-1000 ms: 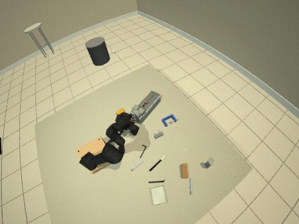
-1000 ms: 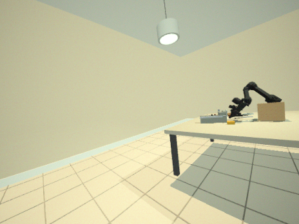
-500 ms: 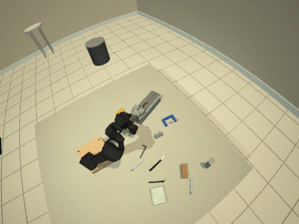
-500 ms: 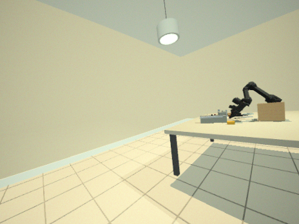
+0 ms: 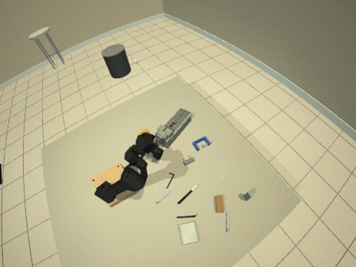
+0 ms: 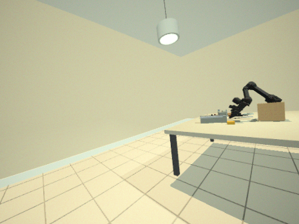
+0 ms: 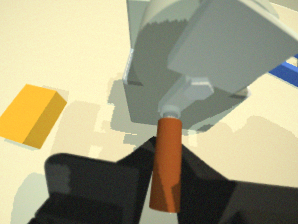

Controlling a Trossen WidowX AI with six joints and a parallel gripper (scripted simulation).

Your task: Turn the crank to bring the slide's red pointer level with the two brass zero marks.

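My gripper tip is now 2 cm past the orange block, 14 cm to the right of it and 2 cm above it. The rest, counted from my gripper tip: red pointer (13 cm ahead, 2 cm to the left, 5 cm above); then grey clamp (8 cm ahead, 19 cm to the right, 3 cm below); then brown crank handle (2 cm behind, 3 cm above).
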